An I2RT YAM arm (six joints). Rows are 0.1 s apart.
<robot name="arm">
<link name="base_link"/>
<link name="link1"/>
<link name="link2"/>
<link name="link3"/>
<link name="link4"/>
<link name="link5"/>
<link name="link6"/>
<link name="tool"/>
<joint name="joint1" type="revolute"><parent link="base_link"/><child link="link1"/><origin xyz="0 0 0.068" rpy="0 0 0"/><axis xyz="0 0 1"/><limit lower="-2.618" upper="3.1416"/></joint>
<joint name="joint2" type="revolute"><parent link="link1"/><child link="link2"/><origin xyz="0.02 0.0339 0.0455" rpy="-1.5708 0 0"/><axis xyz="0 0 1"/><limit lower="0" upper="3.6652"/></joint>
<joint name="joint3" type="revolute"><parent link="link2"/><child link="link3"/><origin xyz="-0.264 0 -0.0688" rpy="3.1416 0 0"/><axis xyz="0 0 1"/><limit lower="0" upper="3.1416"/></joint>
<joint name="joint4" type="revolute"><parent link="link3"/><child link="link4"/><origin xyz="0.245 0.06 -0.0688" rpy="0 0 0"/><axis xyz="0 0 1"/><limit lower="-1.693" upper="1.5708"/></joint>
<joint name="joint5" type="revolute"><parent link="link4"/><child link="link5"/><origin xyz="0.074 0.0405 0.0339" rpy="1.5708 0 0"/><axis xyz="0 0 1"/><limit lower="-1.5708" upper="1.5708"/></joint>
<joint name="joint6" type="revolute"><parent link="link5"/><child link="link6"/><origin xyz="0.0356 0 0.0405" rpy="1.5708 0 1.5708"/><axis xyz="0 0 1"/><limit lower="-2.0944" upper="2.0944"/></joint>
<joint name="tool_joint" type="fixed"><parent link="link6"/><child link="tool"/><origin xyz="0 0 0" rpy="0 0 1.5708"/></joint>
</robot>
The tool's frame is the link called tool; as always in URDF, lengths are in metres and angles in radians.
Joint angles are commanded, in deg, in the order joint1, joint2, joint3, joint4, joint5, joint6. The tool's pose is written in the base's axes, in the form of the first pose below.
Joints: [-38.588, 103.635, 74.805, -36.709, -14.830, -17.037]
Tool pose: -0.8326, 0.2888, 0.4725; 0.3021, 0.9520, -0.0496; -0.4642, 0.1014, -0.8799; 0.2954, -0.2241, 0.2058
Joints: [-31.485, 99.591, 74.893, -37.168, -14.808, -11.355]
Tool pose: -0.8165, 0.2462, 0.5222; 0.2768, 0.9607, -0.0202; -0.5067, 0.1281, -0.8526; 0.3141, -0.1817, 0.2303
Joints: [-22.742, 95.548, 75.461, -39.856, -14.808, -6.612]
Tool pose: -0.8224, 0.1621, 0.5454; 0.2240, 0.9734, 0.0485; -0.5230, 0.1621, -0.8368; 0.3268, -0.1271, 0.2546
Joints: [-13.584, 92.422, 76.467, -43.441, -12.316, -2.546]
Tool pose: -0.8413, 0.0866, 0.5336; 0.1586, 0.9832, 0.0905; -0.5168, 0.1608, -0.8409; 0.3309, -0.0721, 0.2740
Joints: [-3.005, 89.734, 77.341, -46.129, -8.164, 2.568]
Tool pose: -0.8518, 0.0160, 0.5236; 0.0891, 0.9894, 0.1147; -0.5162, 0.1444, -0.8442; 0.3278, -0.0121, 0.2904
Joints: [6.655, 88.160, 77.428, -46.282, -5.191, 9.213]
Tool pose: -0.8487, -0.0288, 0.5281; 0.0615, 0.9864, 0.1527; -0.5253, 0.1621, -0.8354; 0.3205, 0.0406, 0.2989
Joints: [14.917, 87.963, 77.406, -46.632, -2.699, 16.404]
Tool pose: -0.8587, -0.0410, 0.5109; 0.0632, 0.9807, 0.1848; -0.5086, 0.1910, -0.8395; 0.3106, 0.0845, 0.2993
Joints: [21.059, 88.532, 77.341, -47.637, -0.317, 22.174]
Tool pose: -0.8760, -0.0338, 0.4810; 0.0671, 0.9793, 0.1911; -0.4775, 0.1997, -0.8556; 0.3004, 0.1159, 0.2949
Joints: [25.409, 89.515, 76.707, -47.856, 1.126, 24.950]
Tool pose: -0.8912, -0.0489, 0.4509; 0.0436, 0.9803, 0.1924; -0.4514, 0.1911, -0.8716; 0.2927, 0.1382, 0.2861
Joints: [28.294, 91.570, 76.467, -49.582, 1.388, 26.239]
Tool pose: -0.9194, -0.0649, 0.3879; 0.0070, 0.9834, 0.1813; -0.3932, 0.1694, -0.9037; 0.2877, 0.1539, 0.2724
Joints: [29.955, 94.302, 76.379, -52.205, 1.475, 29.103]
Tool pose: -0.9510, -0.0332, 0.3073; 0.0131, 0.9890, 0.1474; -0.3088, 0.1442, -0.9401; 0.2852, 0.1633, 0.2554
